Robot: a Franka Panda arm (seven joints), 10 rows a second.
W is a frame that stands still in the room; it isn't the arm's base.
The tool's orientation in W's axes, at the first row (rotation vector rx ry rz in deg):
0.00 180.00 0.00
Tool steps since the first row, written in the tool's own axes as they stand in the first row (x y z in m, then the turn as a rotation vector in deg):
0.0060 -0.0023 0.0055 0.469 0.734 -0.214
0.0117 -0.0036 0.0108 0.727 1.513 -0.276
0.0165 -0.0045 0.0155 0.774 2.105 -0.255
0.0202 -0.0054 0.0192 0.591 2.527 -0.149
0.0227 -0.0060 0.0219 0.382 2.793 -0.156
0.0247 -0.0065 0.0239 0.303 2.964 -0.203
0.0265 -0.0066 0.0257 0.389 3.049 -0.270
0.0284 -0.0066 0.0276 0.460 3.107 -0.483
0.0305 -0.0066 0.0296 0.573 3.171 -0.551
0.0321 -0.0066 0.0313 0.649 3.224 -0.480
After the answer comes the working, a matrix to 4 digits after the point.
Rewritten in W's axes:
-0.0060 -0.0023 -0.0055 -0.469 0.734 0.214
-0.0117 -0.0036 -0.0108 -0.727 1.513 0.276
-0.0165 -0.0045 -0.0155 -0.774 2.105 0.255
-0.0202 -0.0054 -0.0192 -0.591 2.527 0.149
-0.0227 -0.0060 -0.0219 -0.382 2.793 0.156
-0.0247 -0.0065 -0.0239 -0.303 2.964 0.203
-0.0265 -0.0066 -0.0257 -0.389 3.049 0.270
-0.0284 -0.0066 -0.0276 -0.460 3.107 0.483
-0.0305 -0.0066 -0.0296 -0.573 3.171 0.551
-0.0321 -0.0066 -0.0313 -0.649 3.224 0.480

The tool's axes in the first row as the columns of a matrix, in W's axes (rounded; the answer above uses it unrounded):
-1.0000 0.0000 0.0000
0.0000 1.0000 0.0000
0.0000 0.0000 -1.0000

